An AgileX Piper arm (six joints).
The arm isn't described. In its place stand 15 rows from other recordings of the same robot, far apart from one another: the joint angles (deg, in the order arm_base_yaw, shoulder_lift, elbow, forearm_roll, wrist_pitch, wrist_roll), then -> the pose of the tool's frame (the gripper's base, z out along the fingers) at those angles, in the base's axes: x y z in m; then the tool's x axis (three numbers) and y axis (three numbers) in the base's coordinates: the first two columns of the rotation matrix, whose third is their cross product.
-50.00 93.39 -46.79 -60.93 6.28 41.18 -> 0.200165 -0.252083 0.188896 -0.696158 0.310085 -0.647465 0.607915 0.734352 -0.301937
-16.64 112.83 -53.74 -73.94 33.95 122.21 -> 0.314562 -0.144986 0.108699 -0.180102 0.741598 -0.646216 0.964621 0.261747 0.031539
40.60 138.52 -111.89 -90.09 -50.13 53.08 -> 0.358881 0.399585 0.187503 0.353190 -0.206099 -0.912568 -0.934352 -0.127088 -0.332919
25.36 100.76 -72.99 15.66 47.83 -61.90 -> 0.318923 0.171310 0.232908 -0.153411 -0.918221 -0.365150 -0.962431 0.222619 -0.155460
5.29 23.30 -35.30 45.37 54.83 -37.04 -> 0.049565 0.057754 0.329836 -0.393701 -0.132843 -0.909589 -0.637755 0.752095 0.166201
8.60 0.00 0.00 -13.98 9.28 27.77 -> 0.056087 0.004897 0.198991 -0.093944 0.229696 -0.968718 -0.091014 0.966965 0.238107
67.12 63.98 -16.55 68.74 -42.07 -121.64 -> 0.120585 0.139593 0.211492 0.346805 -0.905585 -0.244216 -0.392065 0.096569 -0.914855
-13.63 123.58 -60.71 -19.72 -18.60 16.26 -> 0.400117 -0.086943 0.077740 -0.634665 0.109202 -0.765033 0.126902 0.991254 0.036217
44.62 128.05 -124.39 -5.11 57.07 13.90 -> 0.364844 0.350479 0.274507 -0.705743 -0.426314 -0.565848 -0.544538 0.837344 0.048303
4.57 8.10 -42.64 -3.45 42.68 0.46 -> -0.003654 -0.004016 0.372692 -0.052315 -0.040521 -0.997808 -0.040929 0.998424 -0.038400
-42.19 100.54 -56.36 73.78 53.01 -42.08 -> 0.289514 -0.168227 0.201858 -0.537837 0.813589 -0.220919 0.372724 0.464522 0.803303
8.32 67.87 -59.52 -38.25 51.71 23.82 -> 0.237940 -0.009892 0.347130 -0.744605 -0.143029 -0.652001 0.165332 0.906820 -0.387742
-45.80 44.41 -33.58 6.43 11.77 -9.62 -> 0.115634 -0.115927 0.317186 -0.250333 0.174274 -0.952346 0.688180 0.723923 -0.048421
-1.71 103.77 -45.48 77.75 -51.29 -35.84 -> 0.316109 -0.078860 0.163586 -0.155721 0.376003 -0.913440 0.861352 0.504361 0.060771
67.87 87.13 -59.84 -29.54 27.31 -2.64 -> 0.141803 0.294052 0.267917 0.175638 -0.836150 -0.519620 -0.869209 0.116097 -0.480622
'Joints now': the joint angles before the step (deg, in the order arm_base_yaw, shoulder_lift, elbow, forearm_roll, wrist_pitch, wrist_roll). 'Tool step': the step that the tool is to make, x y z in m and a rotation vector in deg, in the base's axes. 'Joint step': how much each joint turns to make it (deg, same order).
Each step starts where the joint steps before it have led.
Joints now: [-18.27 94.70 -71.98 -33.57 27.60 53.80]
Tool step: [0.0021 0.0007 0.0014 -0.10 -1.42 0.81]
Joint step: [0.00 0.02 -0.01 0.00 -1.64 0.09]
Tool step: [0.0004 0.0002 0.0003 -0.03 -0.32 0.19]
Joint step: [0.00 -0.01 0.02 -0.02 -0.38 0.03]
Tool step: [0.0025 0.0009 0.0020 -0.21 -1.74 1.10]
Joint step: [0.00 0.00 -0.02 0.04 -2.06 -0.05]
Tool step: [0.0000 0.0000 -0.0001 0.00 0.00 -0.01]
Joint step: [0.00 0.01 0.02 -0.05 -0.01 0.06]
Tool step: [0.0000 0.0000 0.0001 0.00 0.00 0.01]
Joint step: [0.00 -0.01 -0.02 0.05 0.01 -0.05]
